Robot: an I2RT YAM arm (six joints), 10 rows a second.
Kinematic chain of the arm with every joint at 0, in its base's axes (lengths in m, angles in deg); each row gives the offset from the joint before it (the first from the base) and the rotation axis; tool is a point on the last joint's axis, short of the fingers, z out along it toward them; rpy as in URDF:
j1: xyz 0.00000 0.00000 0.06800 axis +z
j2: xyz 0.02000 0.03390 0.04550 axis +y
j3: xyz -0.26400 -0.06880 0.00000 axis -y
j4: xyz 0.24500 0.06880 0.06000 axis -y
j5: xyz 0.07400 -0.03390 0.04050 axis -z
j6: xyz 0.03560 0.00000 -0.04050 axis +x
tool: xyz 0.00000 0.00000 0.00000 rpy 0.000 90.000 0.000
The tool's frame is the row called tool.
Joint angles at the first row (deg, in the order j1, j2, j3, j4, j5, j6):
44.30 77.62 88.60 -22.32 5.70 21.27
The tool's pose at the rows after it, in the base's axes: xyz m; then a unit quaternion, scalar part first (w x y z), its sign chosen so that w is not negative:
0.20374 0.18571 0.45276 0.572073 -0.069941 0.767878 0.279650
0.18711 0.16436 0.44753 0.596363 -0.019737 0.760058 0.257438
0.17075 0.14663 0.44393 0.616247 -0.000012 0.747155 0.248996
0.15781 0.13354 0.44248 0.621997 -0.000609 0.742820 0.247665
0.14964 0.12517 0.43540 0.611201 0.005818 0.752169 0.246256
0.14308 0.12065 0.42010 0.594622 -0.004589 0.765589 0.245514
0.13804 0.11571 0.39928 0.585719 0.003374 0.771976 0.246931
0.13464 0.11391 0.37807 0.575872 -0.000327 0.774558 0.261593
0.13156 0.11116 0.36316 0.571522 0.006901 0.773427 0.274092
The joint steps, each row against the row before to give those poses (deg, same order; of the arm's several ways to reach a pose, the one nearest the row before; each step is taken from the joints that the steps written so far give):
-0.35 -5.01 -4.30 -0.53 6.76 2.01
0.00 -5.97 -5.71 1.40 6.41 1.68
0.08 -5.46 -4.67 1.50 3.00 -0.26
-0.08 -3.87 -2.28 -0.79 0.19 -0.62
-0.09 -2.55 -1.85 -2.46 0.09 1.41
0.17 -2.55 -3.51 -1.50 -1.23 0.44
0.00 -3.16 -5.53 1.14 0.09 1.49
0.00 -2.72 -5.72 2.64 -1.84 1.05
-0.08 -2.29 -4.22 2.20 -0.71 1.50

